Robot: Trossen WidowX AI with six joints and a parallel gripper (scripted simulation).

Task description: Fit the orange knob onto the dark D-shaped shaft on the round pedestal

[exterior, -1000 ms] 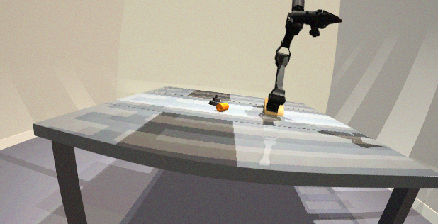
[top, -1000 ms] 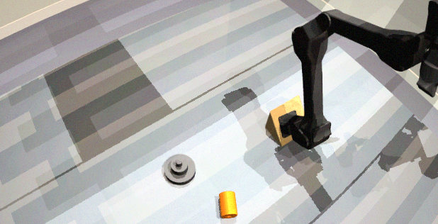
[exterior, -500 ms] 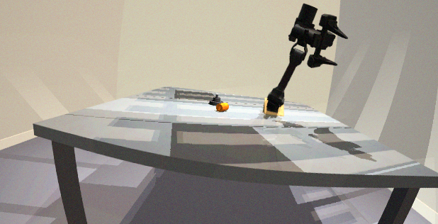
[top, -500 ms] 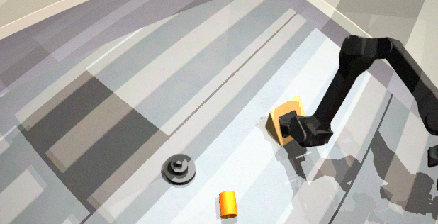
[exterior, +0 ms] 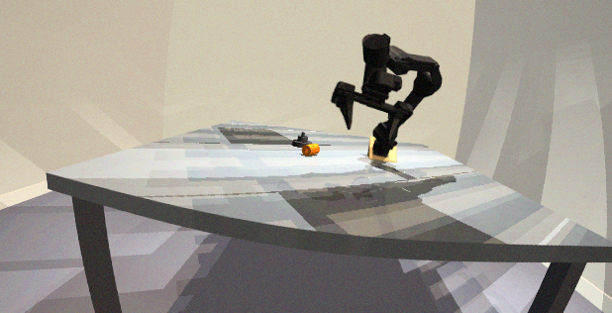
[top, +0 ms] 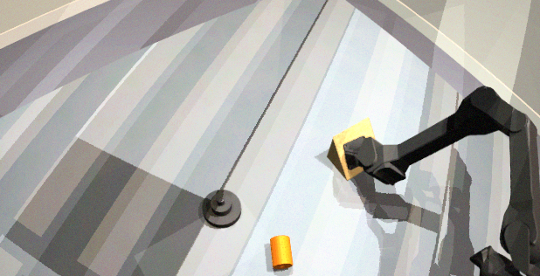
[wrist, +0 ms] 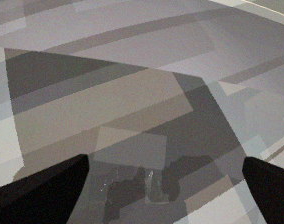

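My gripper tip is now 180 mm short of the orange knob, 380 mm to the left of it and 130 mm above it. Also, from my gripper tip: pedestal 240 mm ahead, 520 mm to the right, 120 mm below.
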